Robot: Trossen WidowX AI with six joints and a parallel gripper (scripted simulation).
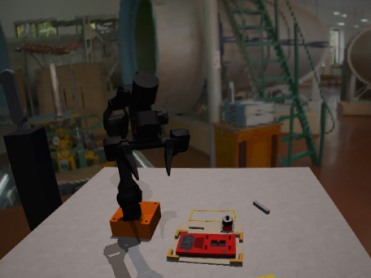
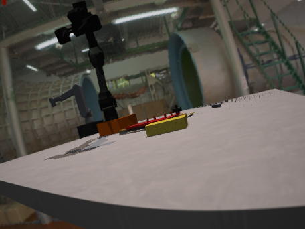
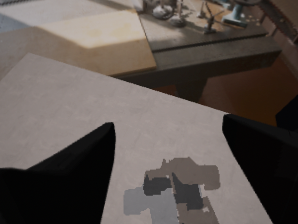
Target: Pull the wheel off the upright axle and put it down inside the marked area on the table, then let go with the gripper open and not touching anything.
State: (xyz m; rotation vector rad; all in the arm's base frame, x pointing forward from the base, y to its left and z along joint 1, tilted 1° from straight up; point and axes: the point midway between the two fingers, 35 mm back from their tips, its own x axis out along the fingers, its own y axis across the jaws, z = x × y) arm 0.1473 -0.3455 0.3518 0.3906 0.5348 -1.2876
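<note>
The black wheel is 21 cm ahead of my gripper tip, 34 cm to the left of it and 36 cm below it. The rest, counted from my gripper tip: yellow block: 25 cm ahead, 2 cm to the left, 38 cm below; grey bar: 38 cm ahead, 47 cm to the left, 39 cm below.
</note>
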